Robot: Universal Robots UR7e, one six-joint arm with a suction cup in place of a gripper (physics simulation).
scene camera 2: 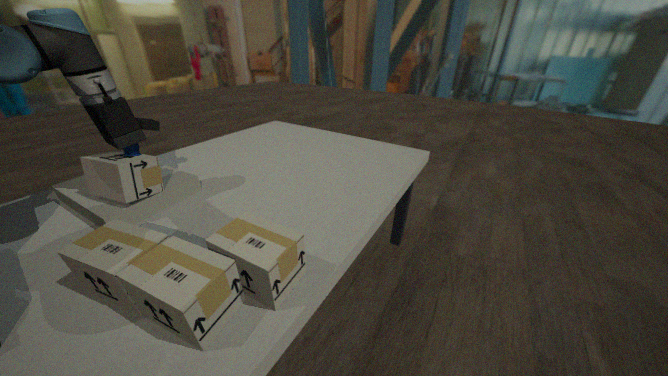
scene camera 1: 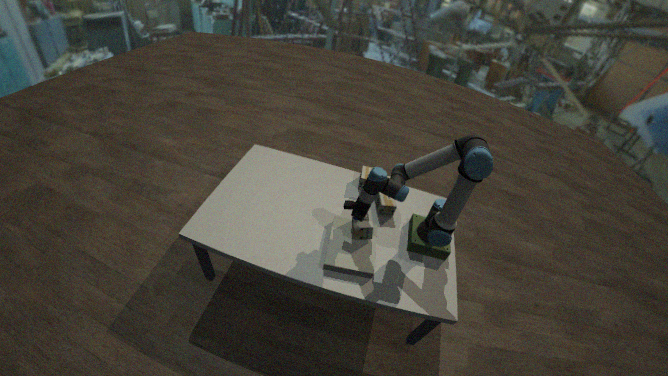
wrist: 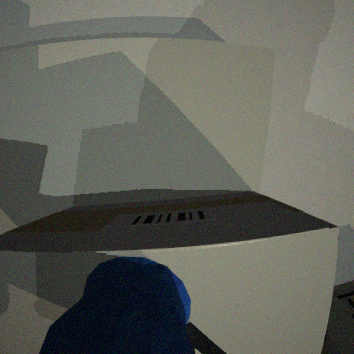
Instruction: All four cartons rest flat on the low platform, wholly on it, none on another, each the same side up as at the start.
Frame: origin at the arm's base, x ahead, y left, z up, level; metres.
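Seen in the pictures: hand, its tool point: (scene camera 2: 136, 157) (scene camera 1: 355, 218) (wrist: 139, 271).
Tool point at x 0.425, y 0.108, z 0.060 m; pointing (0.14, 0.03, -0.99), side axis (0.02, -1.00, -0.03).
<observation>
Offsets run from my tool point to a thing's middle. Level surfaces: height alone.
My suction cup (scene camera 1: 357, 218) (scene camera 2: 131, 150) (wrist: 135, 300) is on one carton @[0.042 m back, 0.009 m right, 0.029 m down] (scene camera 1: 362, 231) (scene camera 2: 106, 177) (wrist: 260, 285), touching the face now uppermost. This carton is turned on its side: its arrows point sideways in scene camera 2, and its barcode face looks sideways. It is at the back right part of the low platform @[0.026 m back, 0.088 m left, 0.107 m down] (scene camera 1: 348, 270) (scene camera 2: 80, 206) (wrist: 215, 90), at or just above its top; any gap or overhang is unclear. Three cartons stand on the table beyond the platform, barcodes up: the left one @[0.147 m back, 0.274 m right, 0.083 m down] (scene camera 1: 386, 204) (scene camera 2: 100, 250), the middle one @[0.112 m back, 0.412 m right, 0.083 m down] (scene camera 2: 175, 280) against it, and the right one @[0.002 m back, 0.454 m right, 0.083 m down] (scene camera 1: 366, 172) (scene camera 2: 260, 250).
The white table @[0.131 m down] (scene camera 1: 270, 200) (scene camera 2: 320, 165) carries the platform, the cartons and the arm's green base block (scene camera 1: 416, 240) on the right. The arm reaches over the cartons in scene camera 1 and partly hides them. The right carton stands near the table's edge.
</observation>
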